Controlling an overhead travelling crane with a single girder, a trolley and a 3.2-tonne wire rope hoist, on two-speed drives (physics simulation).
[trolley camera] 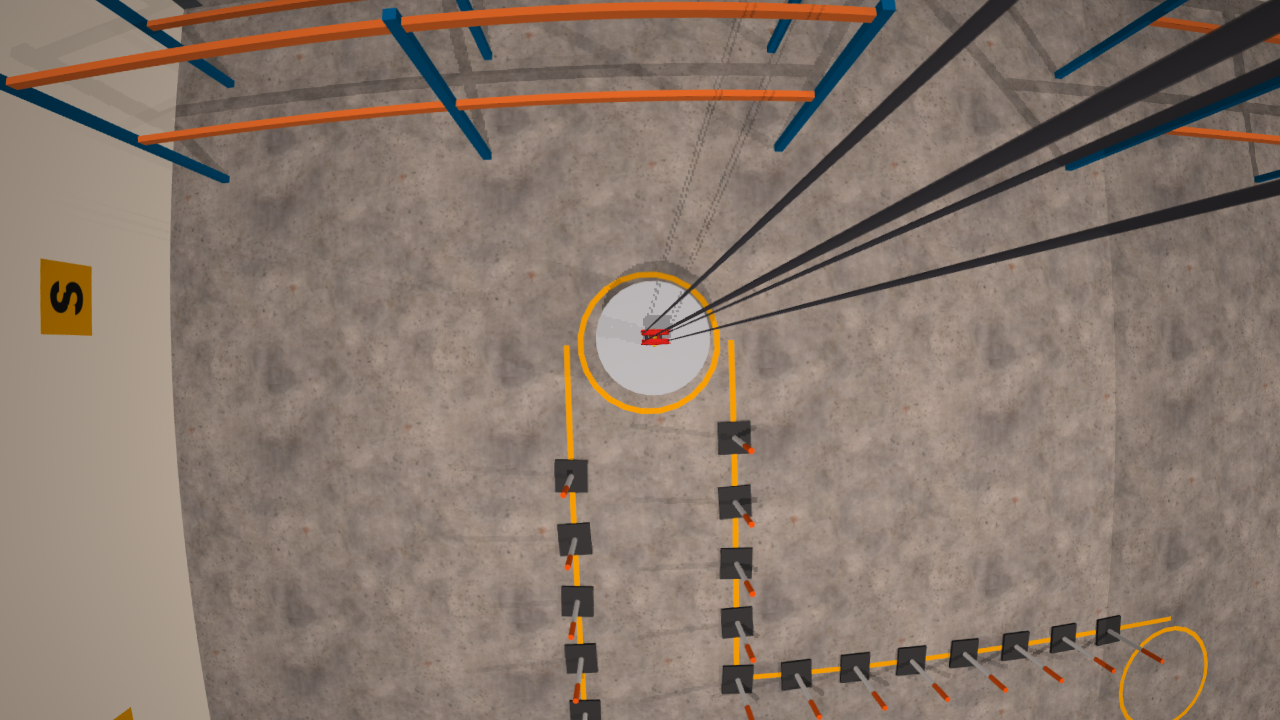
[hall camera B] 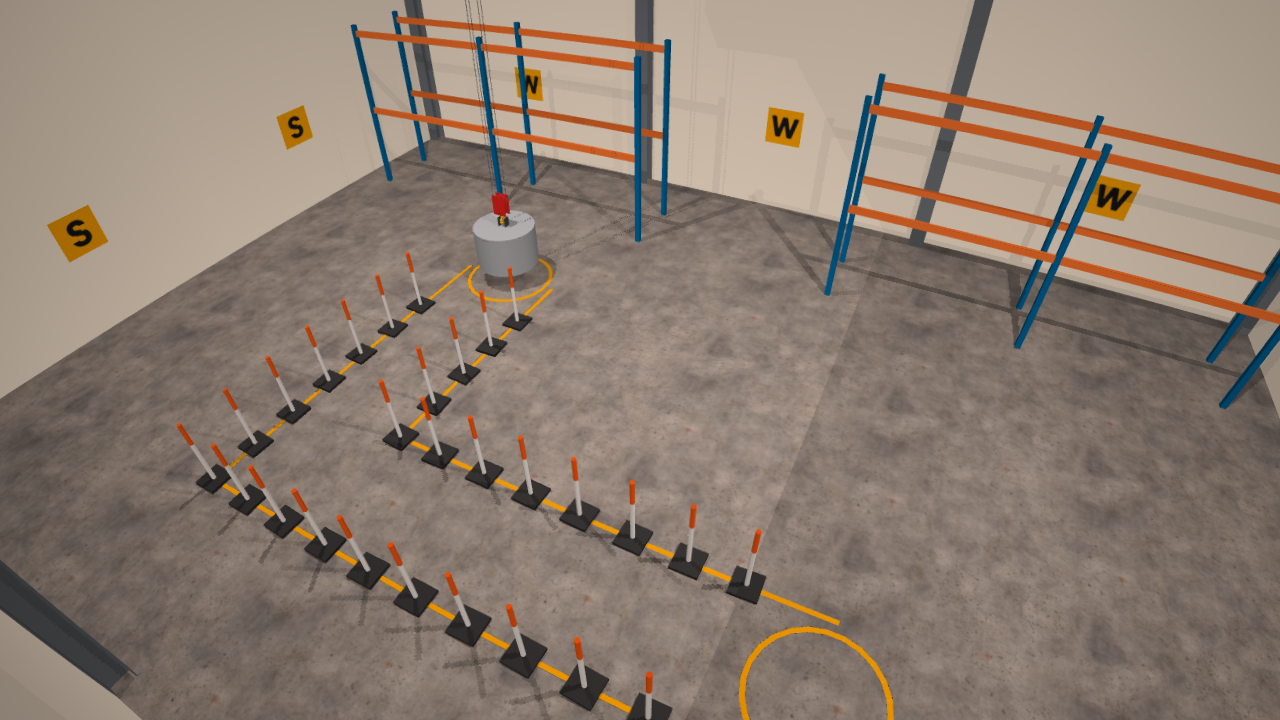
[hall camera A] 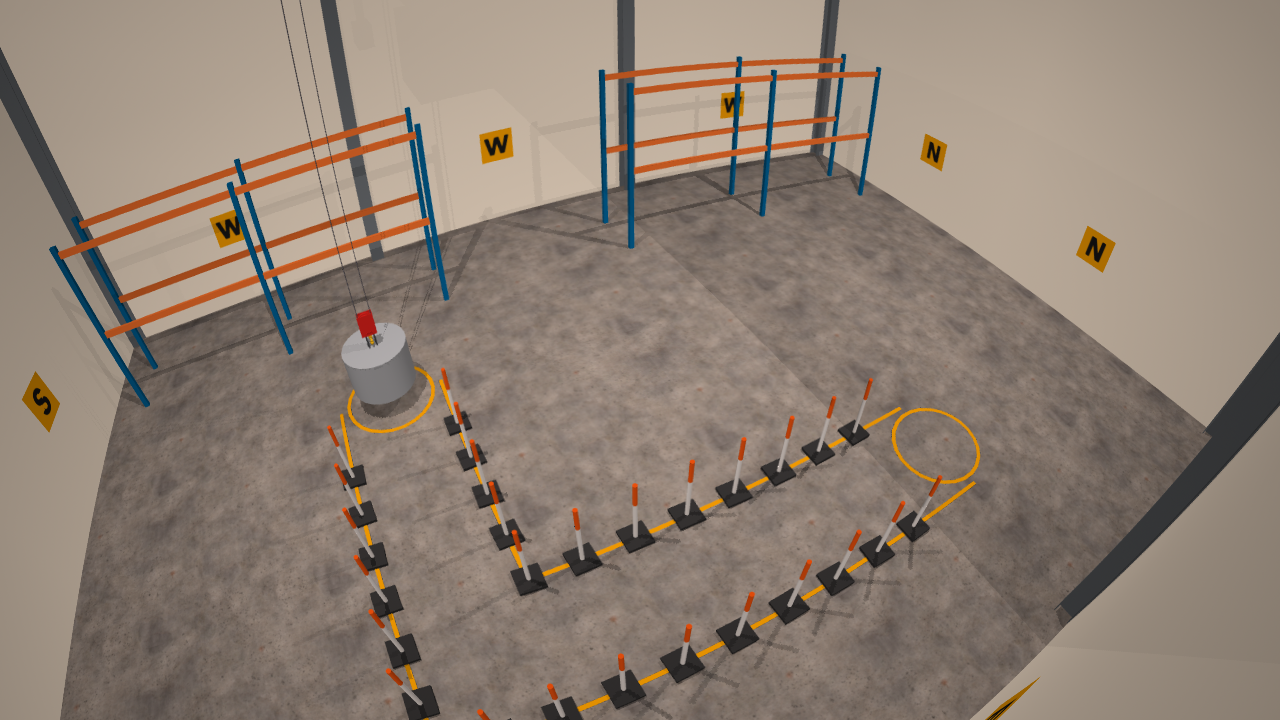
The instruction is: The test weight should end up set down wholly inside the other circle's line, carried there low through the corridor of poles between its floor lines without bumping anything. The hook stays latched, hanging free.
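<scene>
The grey cylindrical test weight [hall camera A: 380, 374] [hall camera B: 505, 250] [trolley camera: 626, 368] hangs upright a little above the floor, its shadow beneath it, over the near-rack orange circle [hall camera A: 391, 431] [hall camera B: 505, 300] [trolley camera: 648, 411]. In the trolley view it lies within that circle's outline. My hook [hall camera A: 371, 340] [hall camera B: 503, 220] [trolley camera: 655, 338], under a red block, is on the weight's top fitting; the latch is too small to make out. The other circle [hall camera A: 893, 445] [hall camera B: 807, 629] [trolley camera: 1175, 628] lies at the corridor's far end and is cut off by the frame in hall camera B and the trolley view.
Orange-tipped poles on black bases stand along both floor lines of an L-shaped corridor; one inner-line pole [hall camera A: 635, 514] [hall camera B: 631, 510] is near its second leg. A blue and orange rack [hall camera A: 259, 267] [hall camera B: 637, 152] [trolley camera: 439, 85] stands behind the weight, and a second rack [hall camera A: 630, 165] [hall camera B: 846, 201] along the W wall.
</scene>
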